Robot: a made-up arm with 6 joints.
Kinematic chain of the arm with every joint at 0, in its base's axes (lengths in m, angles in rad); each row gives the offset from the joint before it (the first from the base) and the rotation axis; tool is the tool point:
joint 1: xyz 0 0 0.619 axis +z
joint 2: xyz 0.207 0 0 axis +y
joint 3: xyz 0 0 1.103 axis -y
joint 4: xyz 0 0 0.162 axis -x
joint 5: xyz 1.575 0 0 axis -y
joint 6: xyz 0.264 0 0 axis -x
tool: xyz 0 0 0
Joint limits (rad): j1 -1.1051..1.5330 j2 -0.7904..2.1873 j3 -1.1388..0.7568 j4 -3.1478..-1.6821 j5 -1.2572..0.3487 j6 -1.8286..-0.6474
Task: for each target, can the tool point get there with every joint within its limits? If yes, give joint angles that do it. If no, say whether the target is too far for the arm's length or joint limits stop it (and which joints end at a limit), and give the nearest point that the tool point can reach.
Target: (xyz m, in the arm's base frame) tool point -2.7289 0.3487 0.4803
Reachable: no: joint limits stop it (at a limit: joint 2, joint 3) | nearest point -0.7257 0.0927 0.1532 | short by 2.046 m
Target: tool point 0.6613 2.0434 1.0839
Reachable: yes | joints 1.2439 0.1850 -0.2724 -2.6019 -0.2218 -1.6573
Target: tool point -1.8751 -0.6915 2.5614
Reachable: no: joint limits stop it (at a limit: joint 2, joint 3, joint 5) | nearest point -0.8920 -0.3290 3.0608 | short by 1.161 m
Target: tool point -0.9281 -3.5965 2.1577
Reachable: no: too far | nearest point 1.0749 -2.3385 2.0242 | short by 2.369 m
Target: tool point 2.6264 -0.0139 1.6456
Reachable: yes | joints -0.0134 0.5483 0.4948 -2.3691 -0.1157 -1.3340
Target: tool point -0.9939 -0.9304 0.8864
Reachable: no: joint limits stop it (at a limit: joint 2, joint 3, joint 5) | nearest point -0.5099 -0.4773 0.2452 | short by 0.922 m
